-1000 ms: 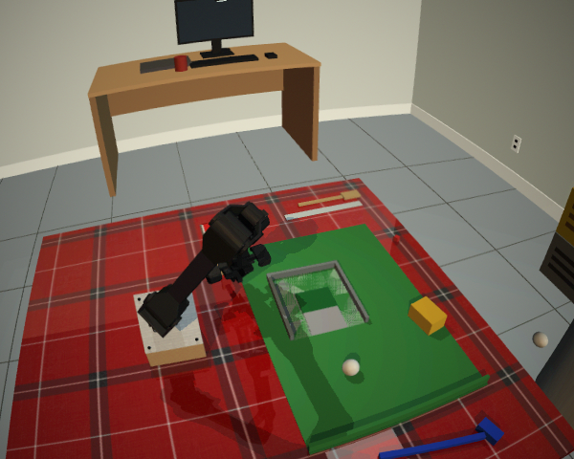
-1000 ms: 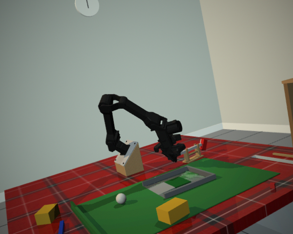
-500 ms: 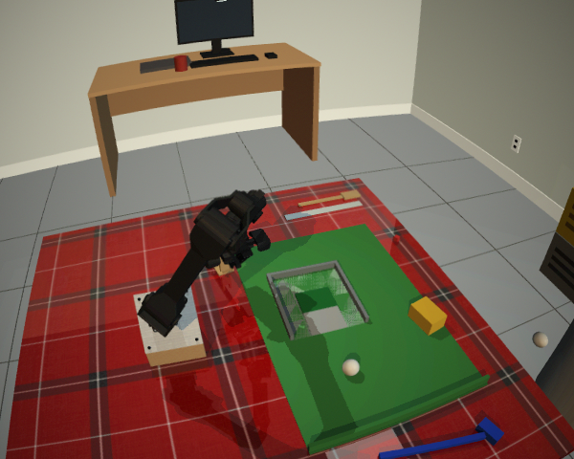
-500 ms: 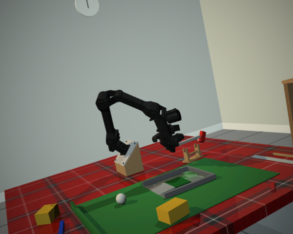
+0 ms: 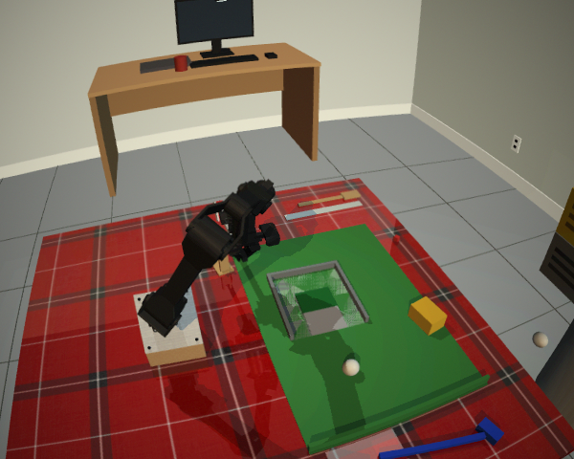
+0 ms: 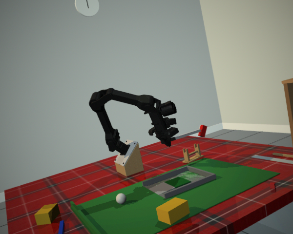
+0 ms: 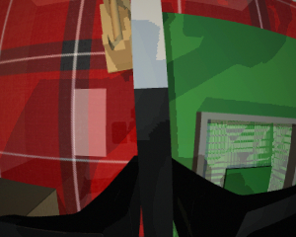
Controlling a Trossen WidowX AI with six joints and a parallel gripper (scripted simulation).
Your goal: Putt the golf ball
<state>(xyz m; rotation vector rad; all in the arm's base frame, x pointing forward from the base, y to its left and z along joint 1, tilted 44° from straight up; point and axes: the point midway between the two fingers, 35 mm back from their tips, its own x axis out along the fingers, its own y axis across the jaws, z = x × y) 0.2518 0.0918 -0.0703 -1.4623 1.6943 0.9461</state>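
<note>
The red putter lies 120 mm to the left of my gripper tip and 20 mm above it. Also, from my gripper tip: white golf ball: 140 mm ahead, 370 mm to the right, 100 mm below; then green mat: 230 mm ahead, 190 mm to the right, 120 mm below; then wooden stand: 30 mm behind, 160 mm to the left, 90 mm below.
</note>
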